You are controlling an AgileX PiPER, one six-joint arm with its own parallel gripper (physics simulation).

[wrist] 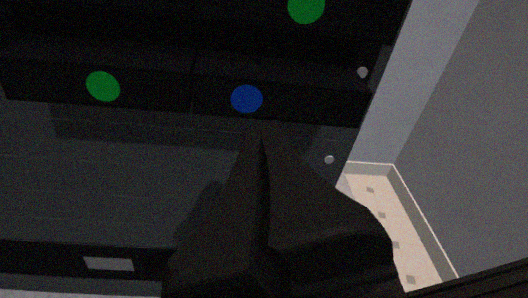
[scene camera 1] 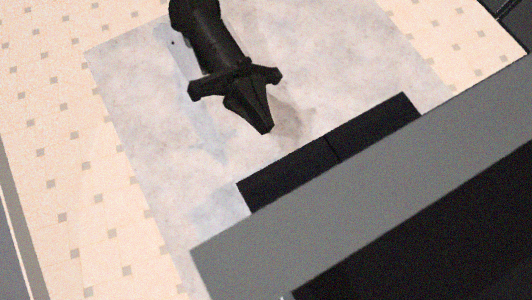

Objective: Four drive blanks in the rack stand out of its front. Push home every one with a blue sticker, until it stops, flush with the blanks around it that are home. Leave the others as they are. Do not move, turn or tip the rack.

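Note:
The rack [scene camera 1: 380, 150] [wrist: 125, 200] shows its grey top in the scene view and its dark front in the wrist view. Two black blanks [scene camera 1: 287, 174] [scene camera 1: 374, 125] stand out of its front in the scene view; their stickers do not show there. In the wrist view, a blank with a blue sticker [wrist: 246, 98] stands out at the right, beside one with a green sticker [wrist: 103, 86]. Another green sticker [wrist: 306, 8] is on a blank higher up. My gripper [scene camera 1: 267, 130] [wrist: 268, 141] is shut and empty, its tips short of the blanks and, in the wrist view, just below the blue sticker.
Round screw heads [wrist: 362, 72] [wrist: 329, 159] line the rack's right edge in the wrist view. A pale label [wrist: 109, 263] is on a black strip low on the front. A grey wall [wrist: 475, 125] is beyond the rack's right side. The rack stands on a mottled pale surface [scene camera 1: 160, 130].

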